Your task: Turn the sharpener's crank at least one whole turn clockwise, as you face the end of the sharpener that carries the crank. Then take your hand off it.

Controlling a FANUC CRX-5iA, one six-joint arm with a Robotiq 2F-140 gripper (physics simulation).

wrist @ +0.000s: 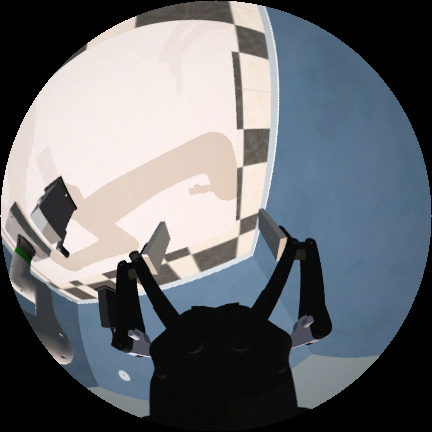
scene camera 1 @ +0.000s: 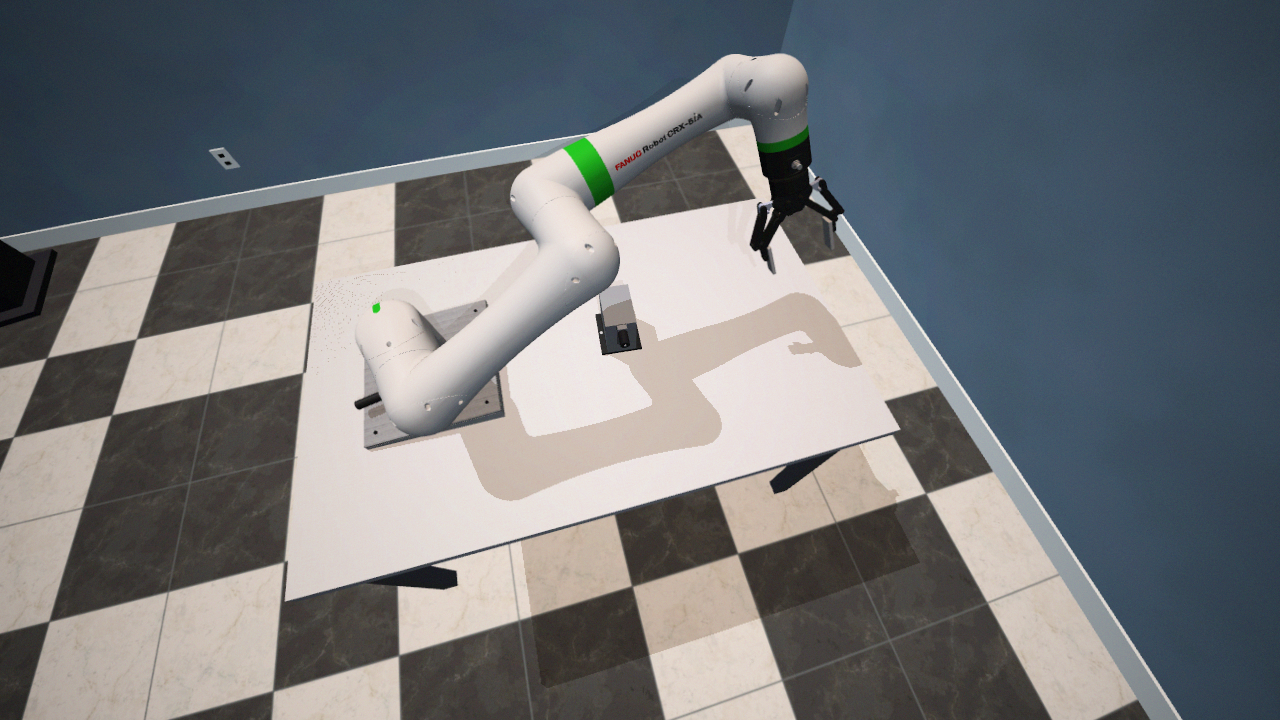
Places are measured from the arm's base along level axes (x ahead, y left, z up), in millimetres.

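Pixels of known places: gripper, fingertip midpoint: (wrist: 211, 224) (scene camera 1: 800, 258).
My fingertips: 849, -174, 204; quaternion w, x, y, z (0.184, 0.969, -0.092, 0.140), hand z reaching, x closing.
For each thing: its top centre in the pictures, then the offset to it from my fingertips, as dx, dy, dz. "spot": a spot on its surface instead. Level surfaces: height alone.
- sharpener, surface spot: (scene camera 1: 617, 307) spot: -401, +118, -111
- small black knob, top centre: (scene camera 1: 623, 336) -423, +30, -99
- white table, surface height: dz -239
The sharpener (scene camera 1: 617, 307) (wrist: 58, 205) stands on the white table, a small block with a light grey part and a dark part. A small black knob (scene camera 1: 623, 337), which looks like the crank's handle, shows at its near side in the scene view. In the wrist view the sharpener is at the far left, and a small dark piece sticks out at its lower end; the crank's angle cannot be told. My gripper (scene camera 1: 800, 247) (wrist: 211, 224) is open and empty, fingers pointing down. It hangs above the table's far right end, well apart from the sharpener.
The white table (scene camera 1: 375, 528) (wrist: 125, 80) carries the arm's grey base plate (scene camera 1: 492, 394) at its left. My arm's elbow (scene camera 1: 581, 255) hangs close to the left of the sharpener in the scene view. Blue walls (scene camera 1: 1074, 223) (wrist: 345, 150) stand beyond the table.
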